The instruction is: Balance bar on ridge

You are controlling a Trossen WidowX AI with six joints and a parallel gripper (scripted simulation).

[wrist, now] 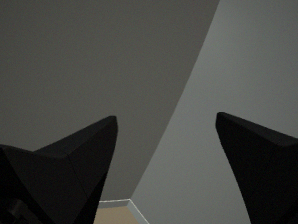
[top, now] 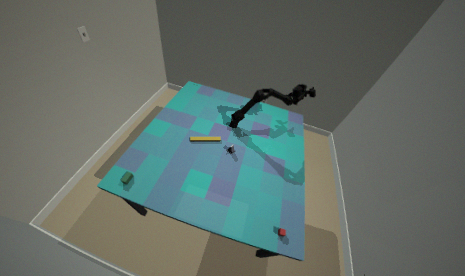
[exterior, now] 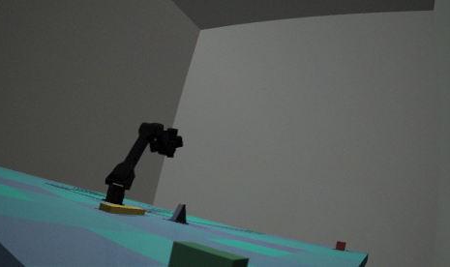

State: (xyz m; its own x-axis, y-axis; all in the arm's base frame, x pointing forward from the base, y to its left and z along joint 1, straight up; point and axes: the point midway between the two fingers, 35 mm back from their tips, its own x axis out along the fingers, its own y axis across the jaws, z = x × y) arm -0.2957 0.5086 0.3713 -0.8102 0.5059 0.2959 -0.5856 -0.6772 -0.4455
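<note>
Right now the yellow bar is 690 mm to the right of my gripper tip, 570 mm ahead of it and 370 mm below it. The rest, counted from my gripper tip: green block (1060 mm ahead, 1030 mm to the right, 370 mm below); then small red cube (1060 mm ahead, 370 mm below, 30 mm to the right).
</note>
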